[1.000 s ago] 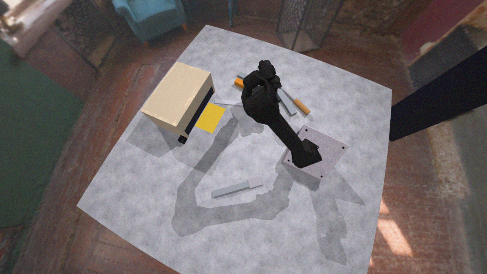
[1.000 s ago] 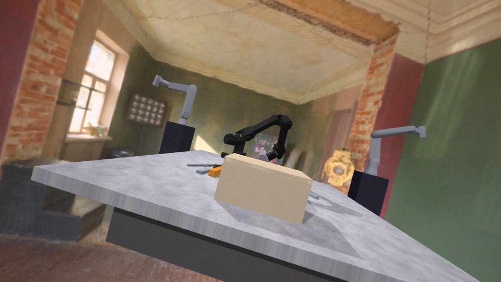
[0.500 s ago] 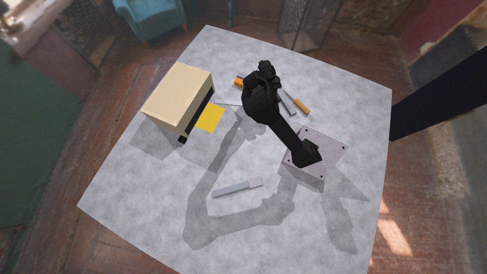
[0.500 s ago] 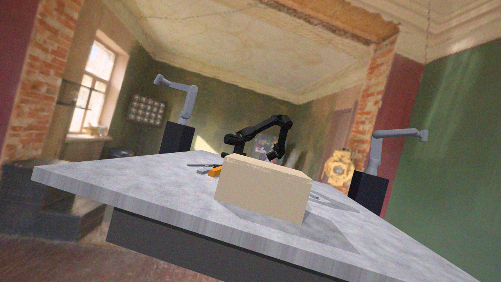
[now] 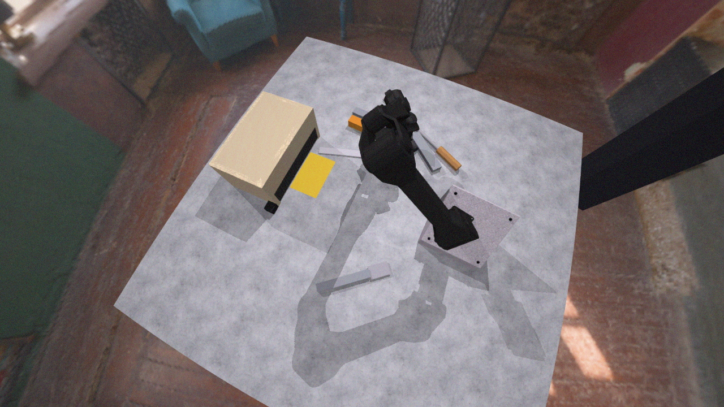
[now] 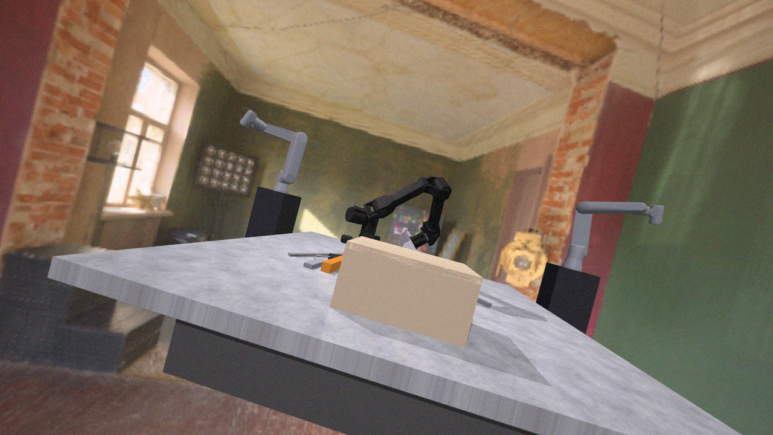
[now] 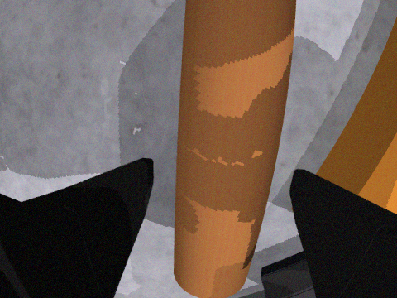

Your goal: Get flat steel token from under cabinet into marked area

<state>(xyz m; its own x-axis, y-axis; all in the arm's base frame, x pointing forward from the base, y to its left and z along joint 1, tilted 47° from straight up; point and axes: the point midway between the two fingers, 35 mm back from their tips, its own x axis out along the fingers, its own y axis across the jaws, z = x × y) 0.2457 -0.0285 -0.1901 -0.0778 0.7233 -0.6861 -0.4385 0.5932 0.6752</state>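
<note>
My gripper tip is 110 mm short of the orange bar, 50 mm to the left of it and 10 mm below it. Round my gripper tip: flat grey token 340 mm ahead, 190 mm to the left, 10 mm below; grey bar 80 mm to the right, 80 mm behind; black-handled tool 110 mm to the right, 30 mm ahead.
</note>
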